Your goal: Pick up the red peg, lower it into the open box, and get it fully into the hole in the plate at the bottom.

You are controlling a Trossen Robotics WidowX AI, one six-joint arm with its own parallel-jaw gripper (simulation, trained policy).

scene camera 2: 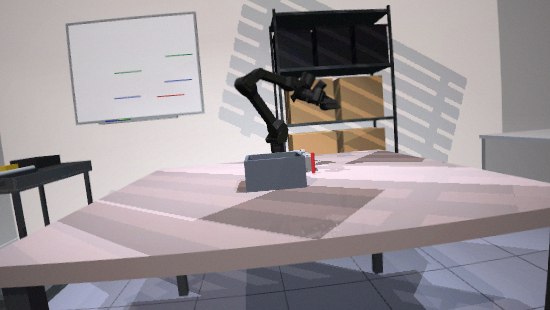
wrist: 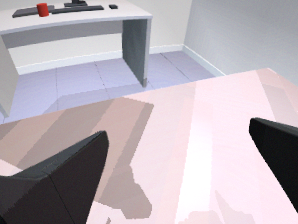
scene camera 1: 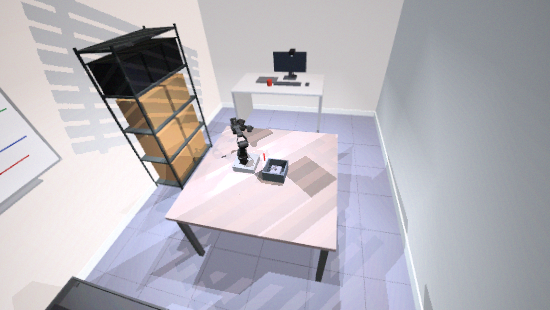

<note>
In view: my gripper (wrist: 178, 131) and a grey box (scene camera 2: 285, 170).
The wrist view does not show the grey box: it is out of frame.
</note>
